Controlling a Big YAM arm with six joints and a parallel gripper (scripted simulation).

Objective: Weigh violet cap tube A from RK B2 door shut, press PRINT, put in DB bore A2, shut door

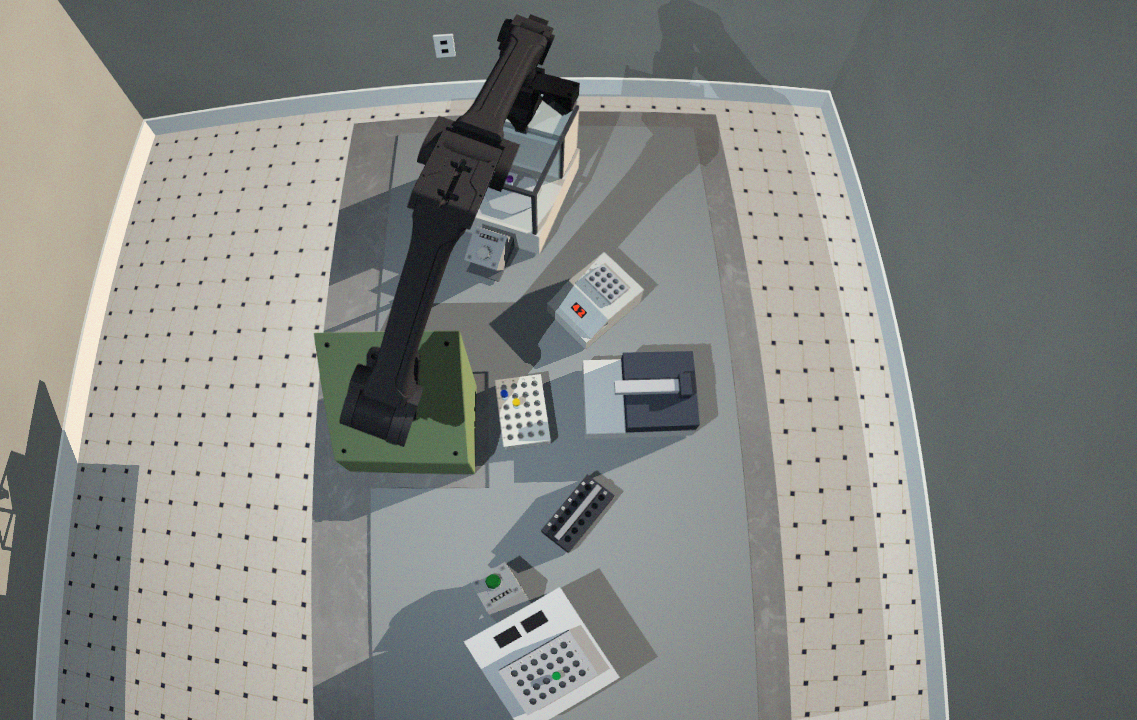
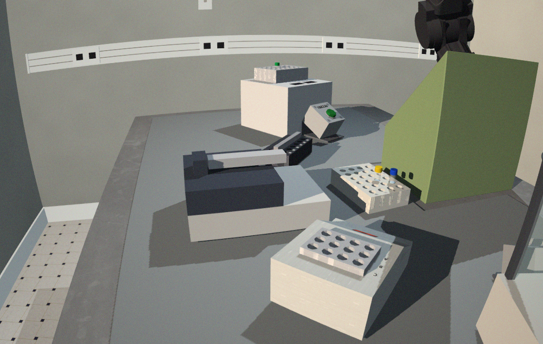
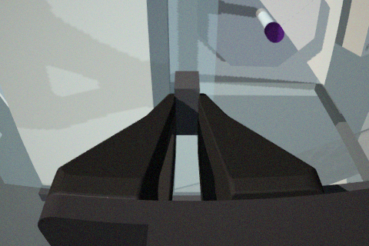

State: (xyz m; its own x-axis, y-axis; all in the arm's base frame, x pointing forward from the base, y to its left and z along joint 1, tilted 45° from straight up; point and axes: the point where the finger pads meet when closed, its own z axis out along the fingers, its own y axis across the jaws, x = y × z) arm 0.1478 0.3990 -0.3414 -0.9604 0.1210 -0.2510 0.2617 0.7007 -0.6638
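The octagonal balance pan is 140 mm below my hand, 60 mm to the right of it and 20 mm behind it. From my hand the other things lie so: tube rack RK: 500 mm to the right, 210 mm below, 50 mm ahead; dry block DB: 270 mm to the right, 190 mm below, 170 mm ahead; spectrophotometer SP: 460 mm to the right, 270 mm ahead, 160 mm below.
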